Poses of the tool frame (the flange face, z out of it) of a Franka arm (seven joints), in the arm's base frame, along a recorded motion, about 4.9 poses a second.
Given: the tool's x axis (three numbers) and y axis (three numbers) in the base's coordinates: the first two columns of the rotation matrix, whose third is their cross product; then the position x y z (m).
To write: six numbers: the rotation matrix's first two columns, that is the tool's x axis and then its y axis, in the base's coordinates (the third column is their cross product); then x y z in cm. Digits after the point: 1 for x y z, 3 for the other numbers.
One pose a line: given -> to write
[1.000 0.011 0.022 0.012 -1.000 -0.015 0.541 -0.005 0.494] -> [1.000 0.011 0.022 0.012 -1.000 -0.015 54.1 -0.5 49.4]
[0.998 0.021 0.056 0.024 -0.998 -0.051 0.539 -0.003 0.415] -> [0.998 0.021 0.056 0.024 -0.998 -0.051 53.9 -0.3 41.5]
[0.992 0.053 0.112 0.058 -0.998 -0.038 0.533 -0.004 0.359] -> [0.992 0.053 0.112 0.058 -0.998 -0.038 53.3 -0.4 35.9]
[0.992 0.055 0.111 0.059 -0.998 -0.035 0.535 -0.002 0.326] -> [0.992 0.055 0.111 0.059 -0.998 -0.035 53.5 -0.2 32.6]
